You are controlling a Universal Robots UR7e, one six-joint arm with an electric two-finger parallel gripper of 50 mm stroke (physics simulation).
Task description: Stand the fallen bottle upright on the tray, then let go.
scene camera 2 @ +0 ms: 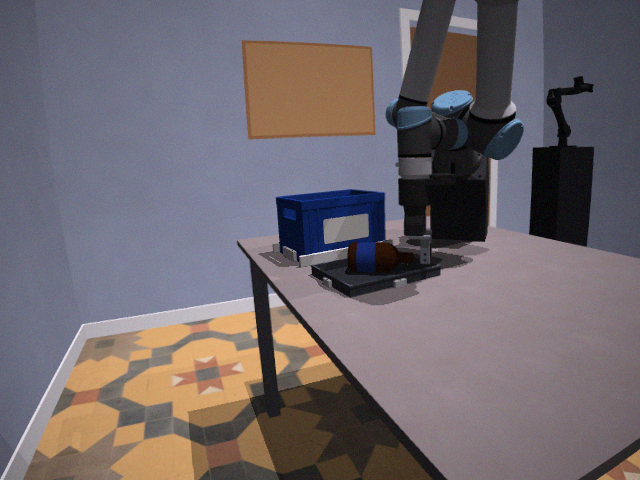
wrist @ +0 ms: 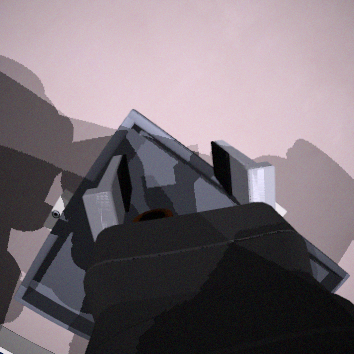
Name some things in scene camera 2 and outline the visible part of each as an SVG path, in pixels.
My gripper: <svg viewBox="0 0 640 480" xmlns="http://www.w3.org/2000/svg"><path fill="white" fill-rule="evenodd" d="M398 185L399 205L404 206L405 214L404 235L409 236L410 240L420 240L420 264L430 264L432 230L426 230L426 206L432 204L432 185Z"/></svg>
A dark grey tray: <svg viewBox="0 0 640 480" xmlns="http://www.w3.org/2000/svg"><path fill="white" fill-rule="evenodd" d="M441 265L430 262L430 264L420 264L420 258L413 256L413 263L399 263L394 270L387 273L351 272L348 268L347 258L314 264L311 267L313 276L322 281L324 277L332 280L333 288L351 298L392 288L394 280L405 278L408 284L440 276Z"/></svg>
